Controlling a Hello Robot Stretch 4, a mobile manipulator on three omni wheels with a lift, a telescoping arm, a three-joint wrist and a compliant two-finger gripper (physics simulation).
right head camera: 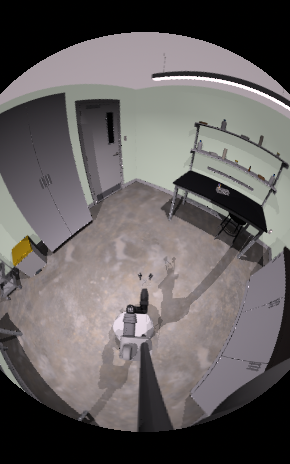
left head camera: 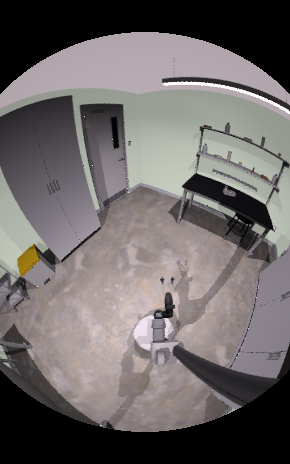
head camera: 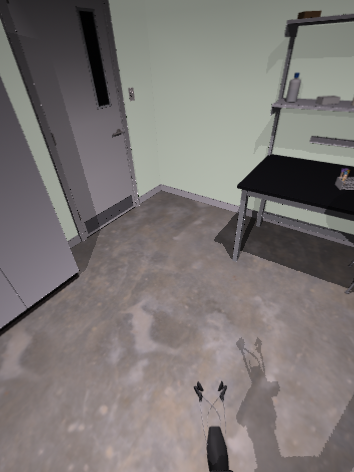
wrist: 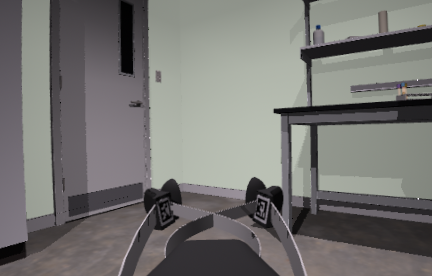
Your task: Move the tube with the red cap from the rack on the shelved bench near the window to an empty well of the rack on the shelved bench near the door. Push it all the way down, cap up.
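Places are measured from the robot's base along level axes (x right, y ahead, z up), in centimetres.
Where they show: gripper, fingertip midpoint: (right head camera: 145, 272) (left head camera: 166, 276) (head camera: 209, 381) (wrist: 213, 194).
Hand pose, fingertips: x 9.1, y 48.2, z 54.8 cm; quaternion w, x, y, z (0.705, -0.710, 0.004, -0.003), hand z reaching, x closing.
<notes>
After its pixels a point has its place.
My gripper (head camera: 210, 388) @(x 9.1, y 48.2, z 54.8 cm) (left head camera: 167, 280) @(x 9.1, y 48.2, z 54.8 cm) (right head camera: 145, 276) @(x 9.1, y 48.2, z 54.8 cm) (wrist: 213, 194) @(x 9.1, y 48.2, z 54.8 cm) is open and empty, held out over the floor, well away from the bench. The shelved bench near the door (head camera: 280, 175) @(x 79.5, y 185.0, z 73.5 cm) (left head camera: 205, 187) @(x 82.5, y 171.6, z 73.5 cm) (right head camera: 195, 185) @(x 77.7, y 167.8, z 73.5 cm) (wrist: 325, 108) @(x 66.2, y 156.0, z 71.9 cm) has a black top and stands at the right. A light grey rack (head camera: 346, 184) @(x 114.4, y 159.7, z 76.4 cm) (left head camera: 230, 193) @(x 125.3, y 161.3, z 74.3 cm) (right head camera: 223, 191) @(x 124.2, y 161.7, z 74.8 cm) (wrist: 401, 98) @(x 110.3, y 160.6, z 77.2 cm) stands on it, cut off at the right edge in the head camera view. A few tubes (head camera: 345, 174) @(x 111.0, y 159.7, z 83.7 cm) (wrist: 402, 90) @(x 110.7, y 160.2, z 81.4 cm) stand in it; their cap colours and the wells are too small to tell reliably. The red-capped tube and the window bench cannot be made out.
A black stool (left head camera: 240, 224) @(x 167.5, y 144.6, z 23.1 cm) (right head camera: 232, 223) @(x 165.2, y 147.5, z 22.6 cm) stands under the bench's right part. A tall grey cabinet (left head camera: 50, 165) @(x -109.4, y 124.1, z 131.9 cm) (right head camera: 45, 165) @(x -108.6, y 125.1, z 125.2 cm) stands left of the door (head camera: 90, 125) @(x -76.9, y 246.2, z 102.1 cm) (wrist: 105, 115) @(x -78.1, y 244.3, z 77.3 cm). A yellow-topped box (left head camera: 29, 259) @(x -166.9, y 58.6, z 42.3 cm) (right head camera: 22, 250) @(x -166.5, y 57.8, z 42.3 cm) is at the left. Grey cabinets (left head camera: 262, 325) @(x 115.7, y -21.8, z 39.0 cm) (right head camera: 240, 325) @(x 121.0, y -14.5, z 22.7 cm) line the right side.
</notes>
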